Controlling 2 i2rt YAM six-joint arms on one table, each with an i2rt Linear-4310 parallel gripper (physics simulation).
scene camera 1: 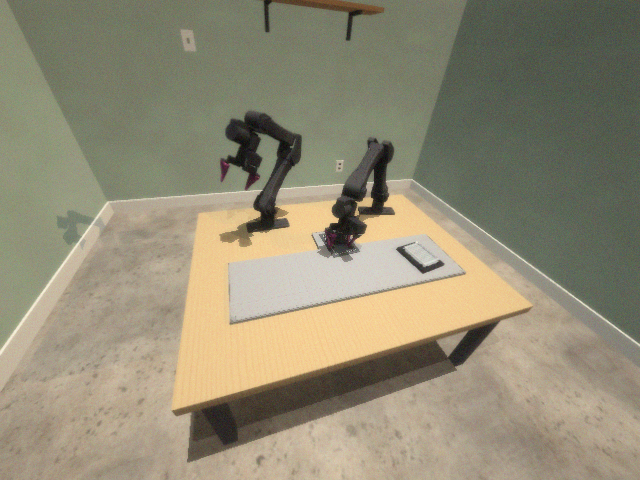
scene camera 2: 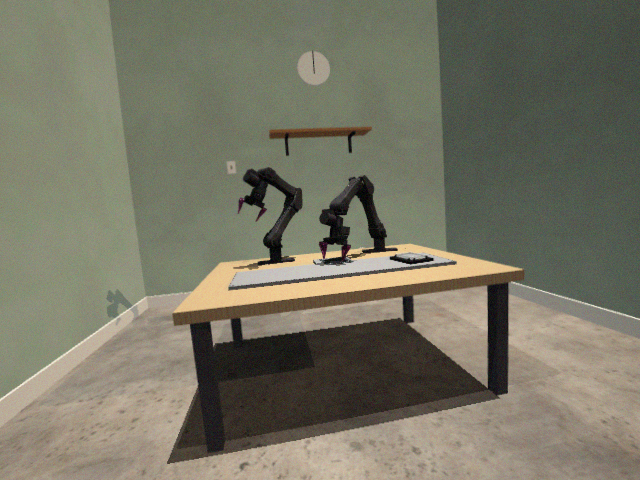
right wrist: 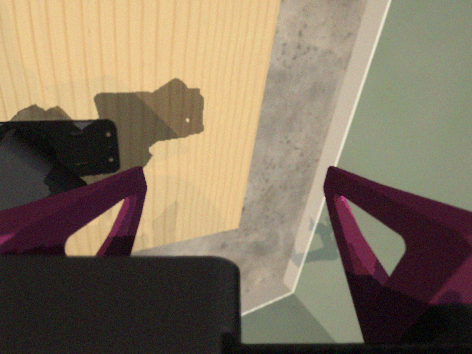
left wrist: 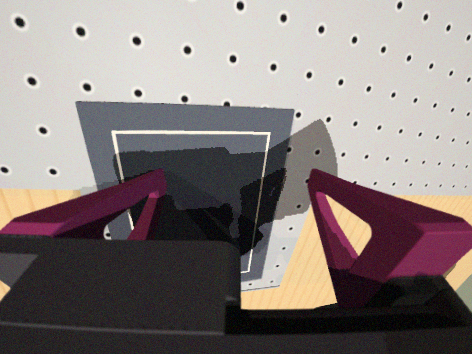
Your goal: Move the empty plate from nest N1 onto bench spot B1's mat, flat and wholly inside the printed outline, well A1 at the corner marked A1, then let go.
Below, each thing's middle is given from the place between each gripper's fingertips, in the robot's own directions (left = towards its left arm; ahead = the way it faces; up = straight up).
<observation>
My left hand is 40 mm past the dark pad with printed outline (left wrist: 223, 165), 20 mm to the right of it and 10 mm above it.
Now: right hand 41 cm to the right of the dark pad with printed outline, 24 cm above it and 16 cm short of it.
</observation>
